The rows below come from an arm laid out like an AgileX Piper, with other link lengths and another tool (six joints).
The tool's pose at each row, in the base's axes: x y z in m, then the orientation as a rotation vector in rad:
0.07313, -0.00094, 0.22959, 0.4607, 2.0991, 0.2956
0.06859, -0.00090, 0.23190, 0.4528, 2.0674, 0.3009
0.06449, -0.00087, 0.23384, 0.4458, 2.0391, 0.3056
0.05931, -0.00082, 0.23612, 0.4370, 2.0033, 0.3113
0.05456, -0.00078, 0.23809, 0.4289, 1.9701, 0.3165
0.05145, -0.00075, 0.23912, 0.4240, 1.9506, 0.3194
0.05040, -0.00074, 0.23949, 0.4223, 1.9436, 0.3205
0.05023, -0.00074, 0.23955, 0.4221, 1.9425, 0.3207
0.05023, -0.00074, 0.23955, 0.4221, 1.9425, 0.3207
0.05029, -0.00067, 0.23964, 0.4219, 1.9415, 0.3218
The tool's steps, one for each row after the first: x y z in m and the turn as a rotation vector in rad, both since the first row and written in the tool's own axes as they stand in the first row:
0.00051, -0.00003, -0.00507, -0.0140, -0.0294, -0.0013
0.00108, -0.00012, -0.00957, -0.0266, -0.0556, -0.0024
0.00194, -0.00028, -0.01516, -0.0423, -0.0888, -0.0038
0.00281, -0.00049, -0.02022, -0.0570, -0.1196, -0.0050
0.00358, -0.00072, -0.02340, -0.0656, -0.1377, -0.0059
0.00382, -0.00079, -0.02448, -0.0687, -0.1442, -0.0061
0.00386, -0.00080, -0.02466, -0.0691, -0.1452, -0.0061
0.00386, -0.00080, -0.02466, -0.0691, -0.1452, -0.0061
0.00380, -0.00069, -0.02465, -0.0702, -0.1459, -0.0057

